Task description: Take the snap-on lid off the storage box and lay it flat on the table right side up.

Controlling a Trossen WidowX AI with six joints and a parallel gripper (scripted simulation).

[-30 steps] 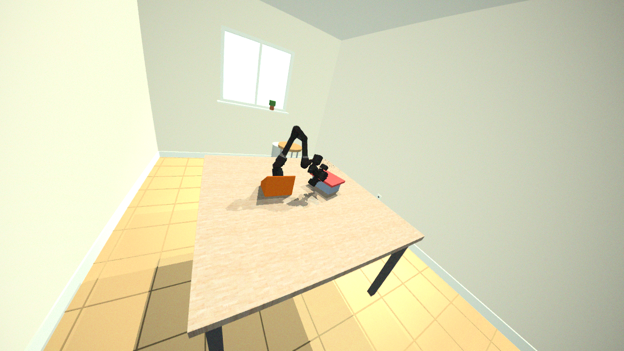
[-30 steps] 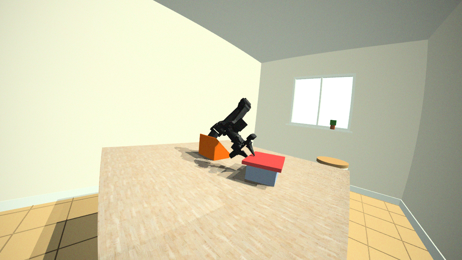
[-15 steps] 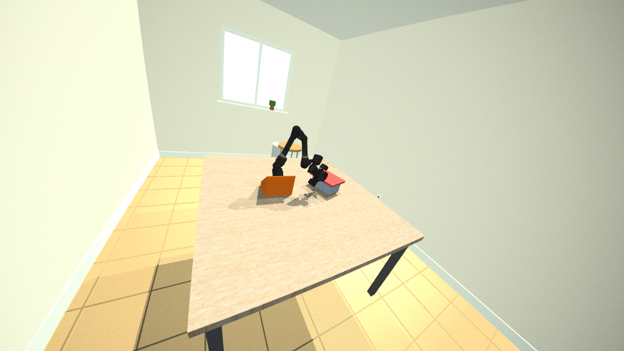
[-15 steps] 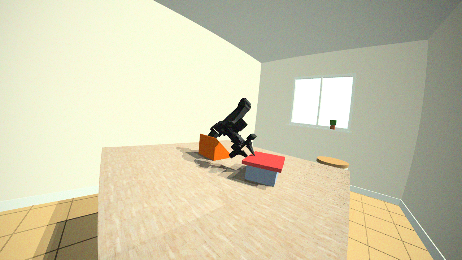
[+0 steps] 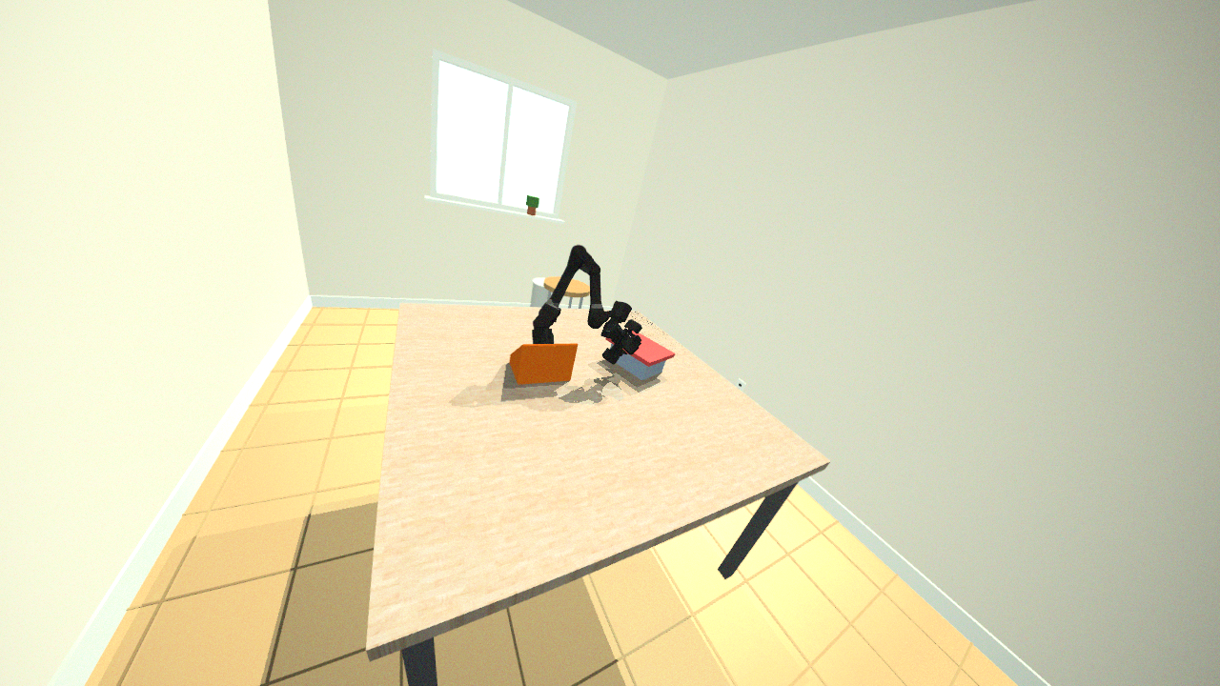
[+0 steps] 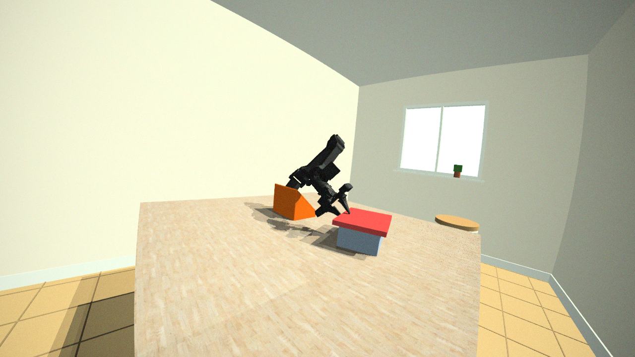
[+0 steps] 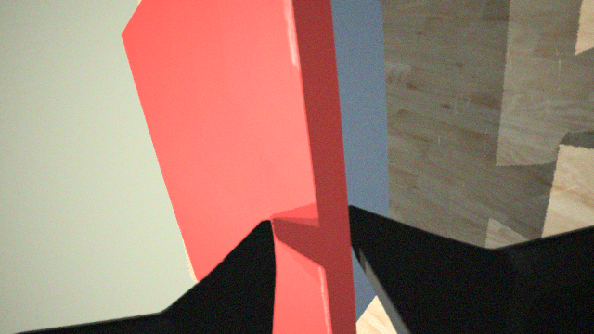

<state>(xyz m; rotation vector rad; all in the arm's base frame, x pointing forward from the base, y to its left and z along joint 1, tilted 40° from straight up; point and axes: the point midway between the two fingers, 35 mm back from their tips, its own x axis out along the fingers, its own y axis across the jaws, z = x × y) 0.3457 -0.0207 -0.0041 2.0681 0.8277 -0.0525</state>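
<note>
My gripper tip is now 7 cm short of the red lid, 2 cm to the right of it and 1 cm below it. Round my gripper tip: blue storage box 7 cm ahead, 2 cm to the left, 4 cm below.
</note>
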